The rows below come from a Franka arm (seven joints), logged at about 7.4 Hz.
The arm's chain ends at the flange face. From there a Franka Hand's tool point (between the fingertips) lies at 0.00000 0.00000 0.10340 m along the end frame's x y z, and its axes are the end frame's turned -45 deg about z.
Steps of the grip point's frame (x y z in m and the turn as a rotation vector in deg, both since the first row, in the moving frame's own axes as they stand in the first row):
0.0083, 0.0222, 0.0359, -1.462, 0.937, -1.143
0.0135, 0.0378, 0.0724, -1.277, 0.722, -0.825
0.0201, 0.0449, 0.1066, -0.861, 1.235, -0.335
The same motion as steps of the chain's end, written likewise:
0.0185, 0.0092, 0.0359, -0.371, 1.696, -1.143
0.0337, 0.0165, 0.0724, -0.392, 1.414, -0.825
0.0433, 0.0180, 0.1066, 0.264, 1.482, -0.335

